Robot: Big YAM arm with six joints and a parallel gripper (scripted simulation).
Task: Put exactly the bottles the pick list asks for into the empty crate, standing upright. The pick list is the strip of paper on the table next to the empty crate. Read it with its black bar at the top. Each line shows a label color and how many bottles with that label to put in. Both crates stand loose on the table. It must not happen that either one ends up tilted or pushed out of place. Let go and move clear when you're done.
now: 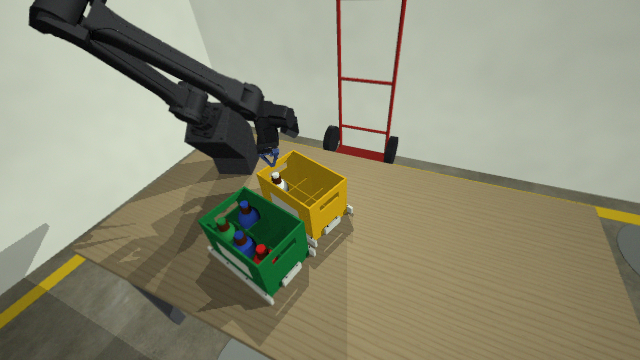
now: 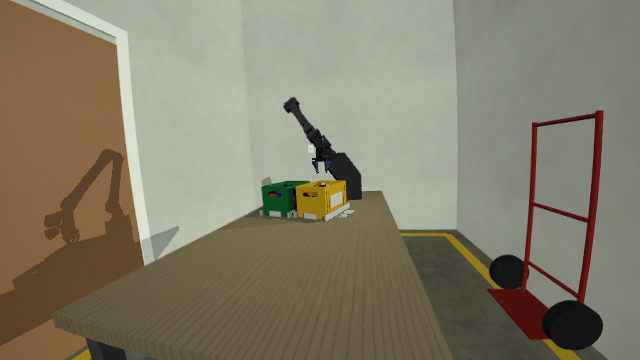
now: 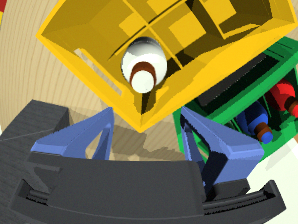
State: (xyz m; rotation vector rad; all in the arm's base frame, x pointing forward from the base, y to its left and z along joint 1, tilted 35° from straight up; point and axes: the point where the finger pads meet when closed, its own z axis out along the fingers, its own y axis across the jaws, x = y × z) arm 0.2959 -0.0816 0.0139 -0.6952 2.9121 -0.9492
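My gripper is now 230 mm to the left of the green crate, 150 mm above it and 20 mm short of it. Also, from my hand: white-labelled bottle 150 mm below; then green-label bottle 240 mm to the right, 150 mm below, 80 mm behind; then yellow crate 150 mm below, 90 mm ahead.
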